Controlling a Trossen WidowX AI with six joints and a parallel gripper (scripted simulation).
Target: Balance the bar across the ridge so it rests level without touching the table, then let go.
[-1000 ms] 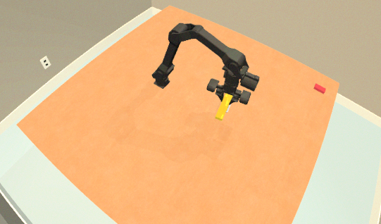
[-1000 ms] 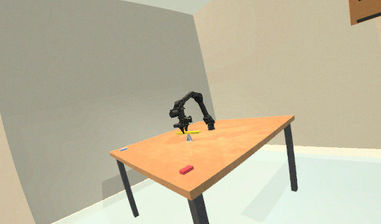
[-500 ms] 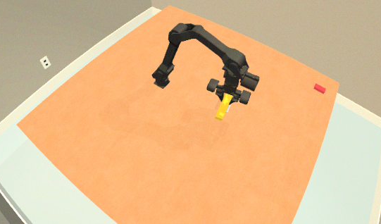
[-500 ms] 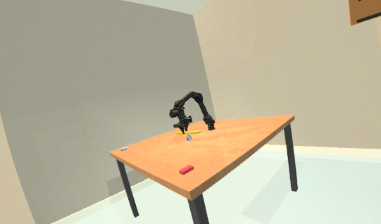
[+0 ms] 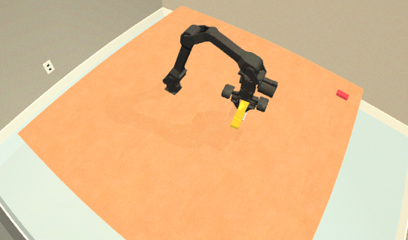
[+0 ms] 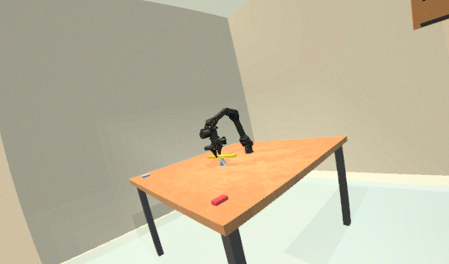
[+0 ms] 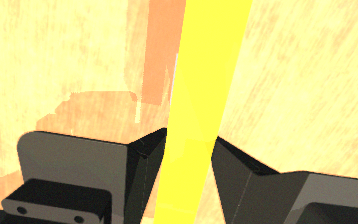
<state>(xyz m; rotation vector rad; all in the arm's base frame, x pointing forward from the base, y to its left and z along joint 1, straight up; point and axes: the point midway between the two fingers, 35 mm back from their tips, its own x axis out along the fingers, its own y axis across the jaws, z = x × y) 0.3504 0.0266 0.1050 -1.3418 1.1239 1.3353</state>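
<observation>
Right now my gripper tip is 10 mm past the yellow bar and 30 mm to the right of it. From my gripper tip the other things lie so: red block (390 mm ahead, 470 mm to the left, 60 mm below); blue piece (390 mm ahead, 530 mm to the right, 60 mm below).
</observation>
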